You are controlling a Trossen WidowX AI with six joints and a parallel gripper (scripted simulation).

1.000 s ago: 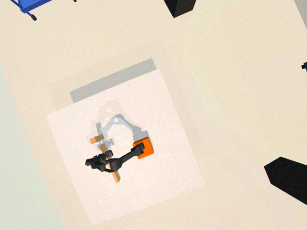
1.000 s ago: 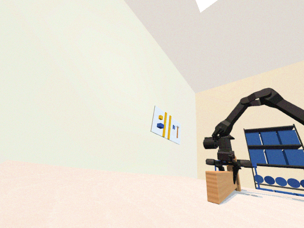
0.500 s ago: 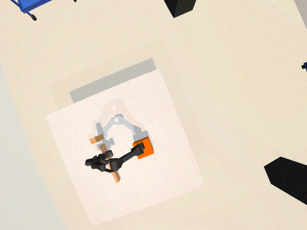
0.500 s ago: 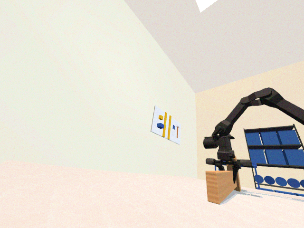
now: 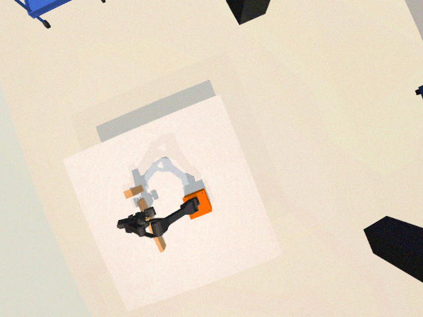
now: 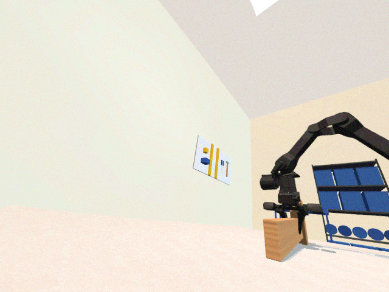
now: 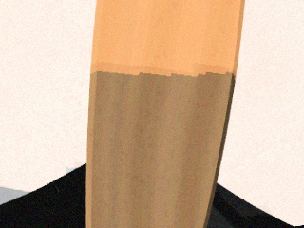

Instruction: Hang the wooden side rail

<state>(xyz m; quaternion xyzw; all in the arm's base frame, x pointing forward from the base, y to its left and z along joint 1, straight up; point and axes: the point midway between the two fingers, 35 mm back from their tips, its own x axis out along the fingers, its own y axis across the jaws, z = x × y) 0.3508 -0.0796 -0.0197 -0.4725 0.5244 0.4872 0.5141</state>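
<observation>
Now: gripper tip 1 cm past the wooden headboard post, 17 cm to the left of it and 4 cm below it.
</observation>
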